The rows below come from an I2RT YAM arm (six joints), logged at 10 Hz.
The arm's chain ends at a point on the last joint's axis. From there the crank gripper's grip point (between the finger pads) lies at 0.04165 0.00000 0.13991 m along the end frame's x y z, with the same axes.
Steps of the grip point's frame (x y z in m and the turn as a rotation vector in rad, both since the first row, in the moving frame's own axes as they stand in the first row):
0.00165 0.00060 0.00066 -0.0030 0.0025 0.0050
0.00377 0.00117 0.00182 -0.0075 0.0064 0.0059
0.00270 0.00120 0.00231 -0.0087 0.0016 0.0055
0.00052 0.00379 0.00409 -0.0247 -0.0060 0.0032
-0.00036 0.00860 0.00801 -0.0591 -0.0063 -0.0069
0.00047 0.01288 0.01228 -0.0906 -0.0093 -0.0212
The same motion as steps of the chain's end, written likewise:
0.00130 -0.00003 0.00077 -0.0030 0.0025 0.0050
0.00288 -0.00013 0.00209 -0.0075 0.0064 0.0059
0.00248 -0.00025 0.00238 -0.0087 0.0016 0.0055
0.00137 0.00020 0.00389 -0.0247 -0.0060 0.0032
0.00049 0.00061 0.00799 -0.0591 -0.0063 -0.0069
0.00165 0.00107 0.01243 -0.0906 -0.0093 -0.0212

